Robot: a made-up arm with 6 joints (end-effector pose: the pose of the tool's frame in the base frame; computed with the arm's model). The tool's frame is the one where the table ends.
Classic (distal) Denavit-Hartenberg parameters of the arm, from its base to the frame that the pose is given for. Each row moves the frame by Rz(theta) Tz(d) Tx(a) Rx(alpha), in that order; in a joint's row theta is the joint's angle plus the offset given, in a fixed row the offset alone. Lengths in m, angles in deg.
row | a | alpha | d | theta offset
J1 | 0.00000 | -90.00 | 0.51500 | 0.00
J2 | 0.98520 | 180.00 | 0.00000 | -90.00
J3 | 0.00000 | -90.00 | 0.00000 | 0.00
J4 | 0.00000 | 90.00 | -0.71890 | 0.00
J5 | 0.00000 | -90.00 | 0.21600 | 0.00
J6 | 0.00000 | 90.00 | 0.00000 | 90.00
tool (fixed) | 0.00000 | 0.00 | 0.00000 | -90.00
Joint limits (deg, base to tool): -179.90..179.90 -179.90..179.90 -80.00..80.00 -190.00..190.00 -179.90..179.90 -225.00..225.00
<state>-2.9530 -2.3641 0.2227 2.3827 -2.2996 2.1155</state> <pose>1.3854 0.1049 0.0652 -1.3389 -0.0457 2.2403</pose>
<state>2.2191 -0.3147 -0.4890 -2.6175 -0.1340 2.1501</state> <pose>-0.3811 0.1934 1.2207 0.1813 0.5687 2.2196</pose>
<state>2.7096 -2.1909 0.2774 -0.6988 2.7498 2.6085</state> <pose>1.2291 -0.3845 0.4994 0.6423 2.0265 0.0238</pose>
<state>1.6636 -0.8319 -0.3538 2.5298 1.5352 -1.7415</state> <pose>-0.1624 -0.1628 1.6194 -1.2411 -0.4783 2.5754</pose>
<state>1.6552 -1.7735 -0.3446 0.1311 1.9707 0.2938</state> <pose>0.2885 -0.8701 1.0323 2.1752 -2.1849 -0.5855</pose>
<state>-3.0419 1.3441 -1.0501 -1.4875 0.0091 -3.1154</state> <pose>-0.2868 -0.0106 0.4057 1.3526 0.6799 -0.4581</pose>
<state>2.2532 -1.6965 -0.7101 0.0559 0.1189 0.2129</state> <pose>0.5400 -0.3225 0.9977 1.0520 -0.8211 1.8332</pose>
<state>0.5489 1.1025 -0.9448 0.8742 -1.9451 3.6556</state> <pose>0.6666 0.2452 0.2449 -1.2340 0.2279 -1.6275</pose>
